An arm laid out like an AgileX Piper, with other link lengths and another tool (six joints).
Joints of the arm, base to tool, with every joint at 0 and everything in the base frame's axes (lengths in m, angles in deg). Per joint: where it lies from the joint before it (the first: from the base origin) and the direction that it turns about. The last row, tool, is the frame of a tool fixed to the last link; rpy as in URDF.
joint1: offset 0 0 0.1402 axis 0 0 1
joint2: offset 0 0 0 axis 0 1 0
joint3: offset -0.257 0 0.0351 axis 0 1 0
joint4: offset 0.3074 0 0.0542 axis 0.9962 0 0.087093
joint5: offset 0 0 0 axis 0 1 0
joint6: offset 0.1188 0 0.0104 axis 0.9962 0 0.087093
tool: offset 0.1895 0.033 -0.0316 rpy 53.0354 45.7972 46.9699
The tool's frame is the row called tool.
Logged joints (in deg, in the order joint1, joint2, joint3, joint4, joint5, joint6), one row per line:
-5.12 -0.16 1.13 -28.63 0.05 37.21
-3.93 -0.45 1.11 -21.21 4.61 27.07
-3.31 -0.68 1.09 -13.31 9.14 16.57
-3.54 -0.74 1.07 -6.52 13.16 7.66
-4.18 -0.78 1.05 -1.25 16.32 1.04
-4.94 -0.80 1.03 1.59 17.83 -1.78
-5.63 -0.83 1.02 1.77 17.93 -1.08
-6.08 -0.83 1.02 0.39 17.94 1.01
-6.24 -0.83 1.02 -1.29 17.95 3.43
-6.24 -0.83 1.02 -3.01 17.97 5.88
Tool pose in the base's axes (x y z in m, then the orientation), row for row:
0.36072 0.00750 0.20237 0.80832 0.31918 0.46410 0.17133
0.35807 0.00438 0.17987 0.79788 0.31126 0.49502 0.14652
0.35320 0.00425 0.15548 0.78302 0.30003 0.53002 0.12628
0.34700 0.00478 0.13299 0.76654 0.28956 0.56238 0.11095
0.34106 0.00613 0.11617 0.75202 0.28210 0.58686 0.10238
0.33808 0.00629 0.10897 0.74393 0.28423 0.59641 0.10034
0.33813 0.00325 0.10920 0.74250 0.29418 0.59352 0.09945
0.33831 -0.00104 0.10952 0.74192 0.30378 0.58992 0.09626
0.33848 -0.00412 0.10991 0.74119 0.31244 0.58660 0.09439
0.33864 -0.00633 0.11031 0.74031 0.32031 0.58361 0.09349
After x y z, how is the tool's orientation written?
As a quaternion, w x y z.
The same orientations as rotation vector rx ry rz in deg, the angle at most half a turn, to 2 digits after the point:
39.11 56.86 20.99
38.28 60.89 18.02
37.11 65.55 15.62
36.03 69.98 13.81
35.30 73.43 12.81
35.67 74.85 12.59
36.94 74.53 12.49
38.15 74.09 12.09
39.25 73.69 11.86
40.25 73.34 11.75

